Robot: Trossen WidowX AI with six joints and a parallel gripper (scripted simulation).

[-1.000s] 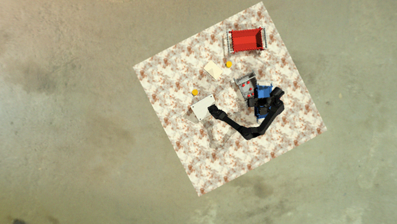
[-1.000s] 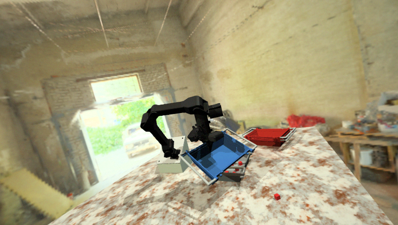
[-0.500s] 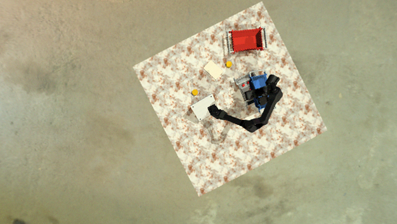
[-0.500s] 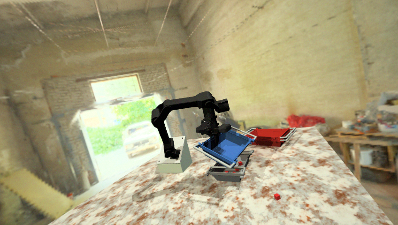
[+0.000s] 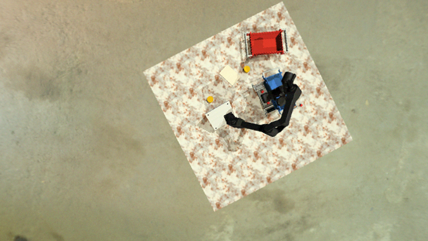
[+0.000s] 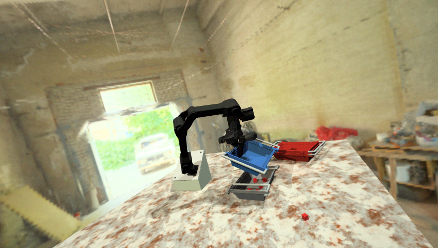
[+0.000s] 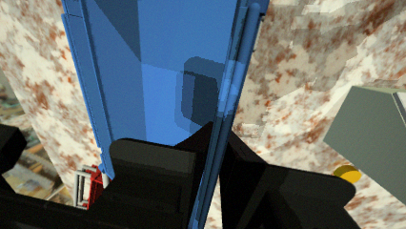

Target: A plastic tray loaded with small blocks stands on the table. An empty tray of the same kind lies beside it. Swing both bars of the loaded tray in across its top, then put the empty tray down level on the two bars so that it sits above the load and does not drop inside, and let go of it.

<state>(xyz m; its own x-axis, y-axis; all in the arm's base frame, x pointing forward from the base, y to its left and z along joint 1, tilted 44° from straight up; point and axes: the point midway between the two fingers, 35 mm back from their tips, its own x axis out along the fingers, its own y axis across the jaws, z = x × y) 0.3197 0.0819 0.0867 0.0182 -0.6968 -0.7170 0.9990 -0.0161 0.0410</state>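
Now: the blue tray 70 mm ahead of my gripper tip. Round my gripper tip: red block: 260 mm ahead, 190 mm to the right, 170 mm below; then cream card: 300 mm to the left, 180 mm below, 150 mm behind.
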